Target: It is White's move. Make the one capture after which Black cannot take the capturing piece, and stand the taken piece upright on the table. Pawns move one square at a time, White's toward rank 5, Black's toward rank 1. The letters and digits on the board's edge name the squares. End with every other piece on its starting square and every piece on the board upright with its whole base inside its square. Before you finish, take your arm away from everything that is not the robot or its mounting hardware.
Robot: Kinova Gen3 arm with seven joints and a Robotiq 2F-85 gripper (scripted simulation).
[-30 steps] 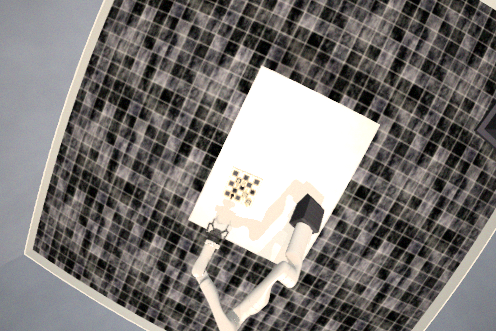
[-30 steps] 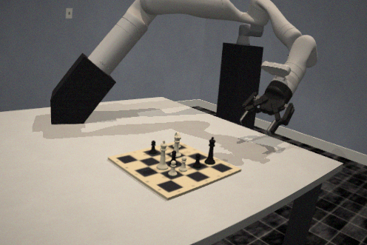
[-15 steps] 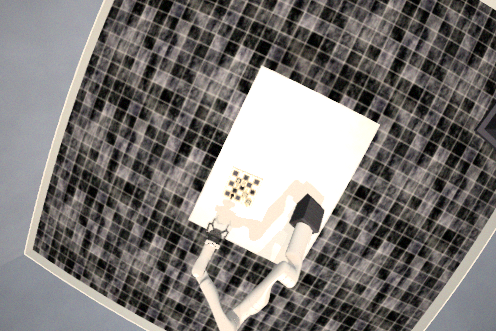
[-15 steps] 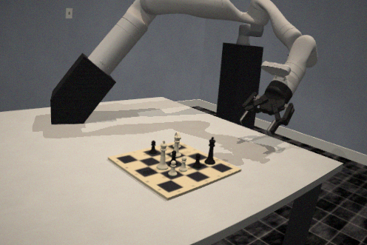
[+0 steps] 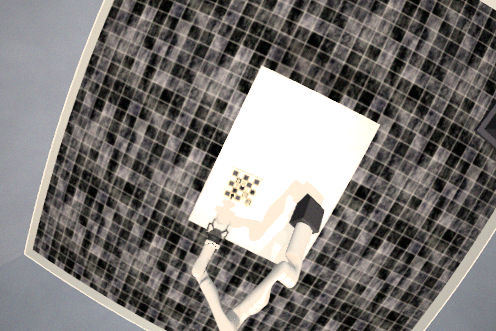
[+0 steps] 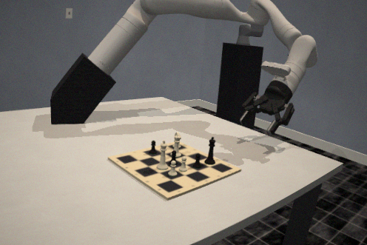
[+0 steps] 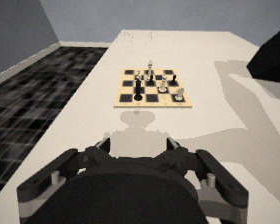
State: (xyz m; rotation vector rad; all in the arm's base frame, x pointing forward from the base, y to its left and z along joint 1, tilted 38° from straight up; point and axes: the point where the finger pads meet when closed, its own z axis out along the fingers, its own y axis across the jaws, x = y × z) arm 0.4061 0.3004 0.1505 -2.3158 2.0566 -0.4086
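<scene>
My hand is 3 cm short of the tall white piece, 29 cm to the left of it and 3 cm above it. Also, from my hand: tall black piece: 4 cm ahead, 17 cm to the right, 3 cm below; board: 2 cm ahead, 25 cm to the right, 6 cm below.
</scene>
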